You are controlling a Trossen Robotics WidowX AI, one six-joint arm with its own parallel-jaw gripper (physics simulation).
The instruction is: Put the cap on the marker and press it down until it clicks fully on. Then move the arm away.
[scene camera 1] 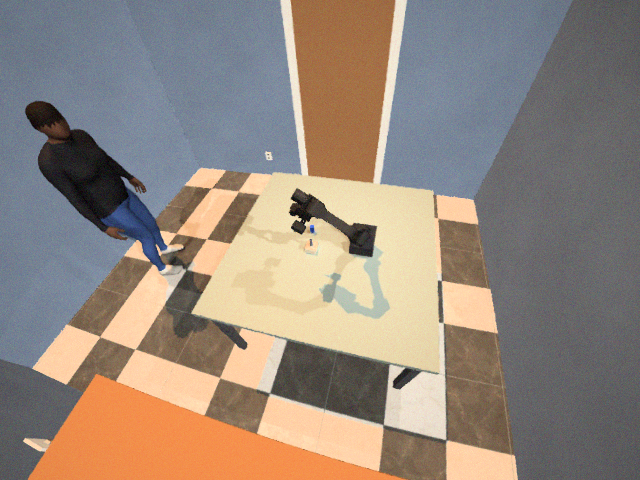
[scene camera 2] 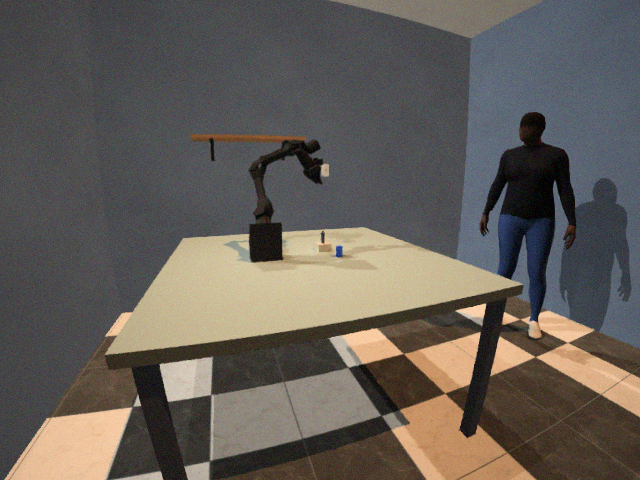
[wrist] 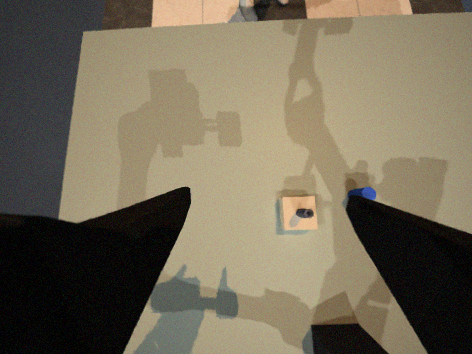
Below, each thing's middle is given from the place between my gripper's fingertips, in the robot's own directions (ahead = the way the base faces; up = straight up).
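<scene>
The pale block [wrist: 289, 220] is 32 cm below my hand, and I also find it 11 cm to the right of my hand and 1 cm behind it.
</scene>
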